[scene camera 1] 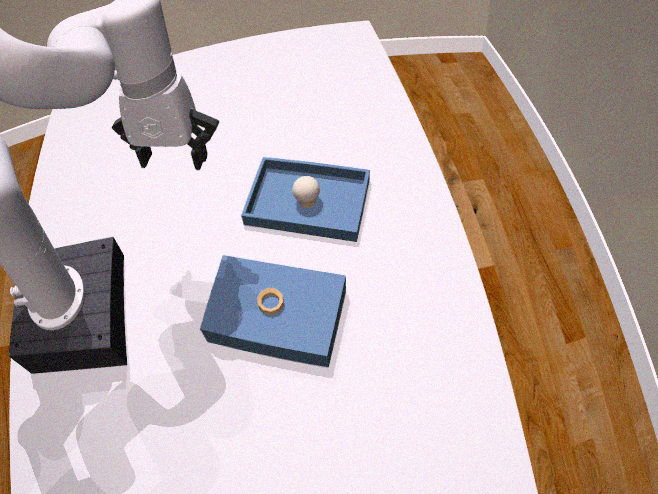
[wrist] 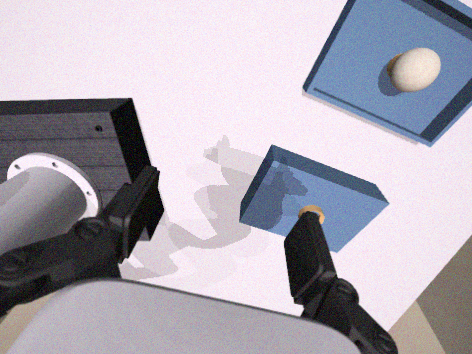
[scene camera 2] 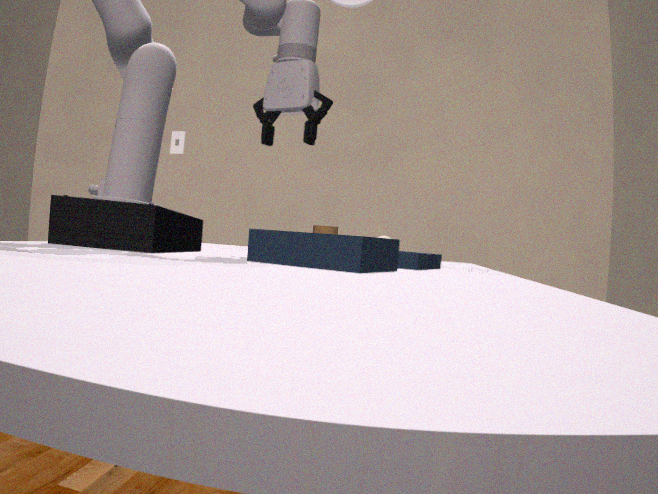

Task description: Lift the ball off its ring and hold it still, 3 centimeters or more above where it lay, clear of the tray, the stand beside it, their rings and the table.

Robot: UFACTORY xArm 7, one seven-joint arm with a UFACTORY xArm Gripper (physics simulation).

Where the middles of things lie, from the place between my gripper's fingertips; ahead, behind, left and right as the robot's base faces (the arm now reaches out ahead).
My hand is 19 cm short of the cream ball (wrist: 415,69), 3 cm to the right of it and 18 cm above it. Round my hand: blue stand (scene camera 1: 285,312) (10 cm ahead, 16 cm to the right, 18 cm below); blue tray (scene camera 1: 337,212) (19 cm ahead, 3 cm to the left, 20 cm below).
